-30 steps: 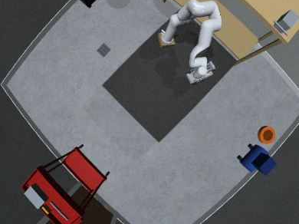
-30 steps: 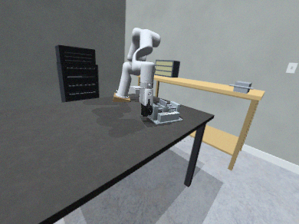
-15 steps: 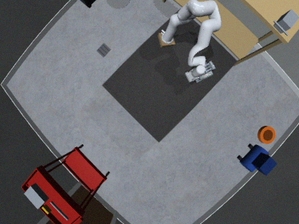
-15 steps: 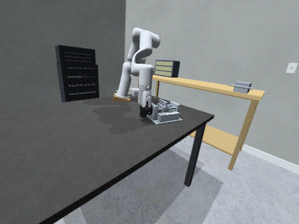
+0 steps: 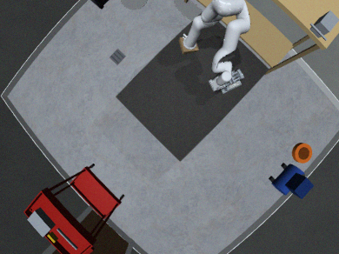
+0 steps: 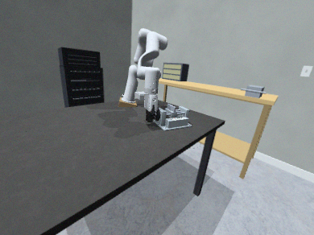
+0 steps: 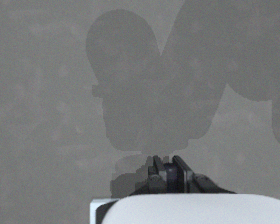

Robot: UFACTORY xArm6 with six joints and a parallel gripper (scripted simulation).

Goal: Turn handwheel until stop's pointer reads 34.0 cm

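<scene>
Now: hand 7 cm short of the sliding stop, 12 cm to the right of it and 4 cm below it. From my hand the other things lie so: upright knob: 1 cm to the left; then handwheel: 1 cm ahead, 2 cm to the left, 1 cm above.
</scene>
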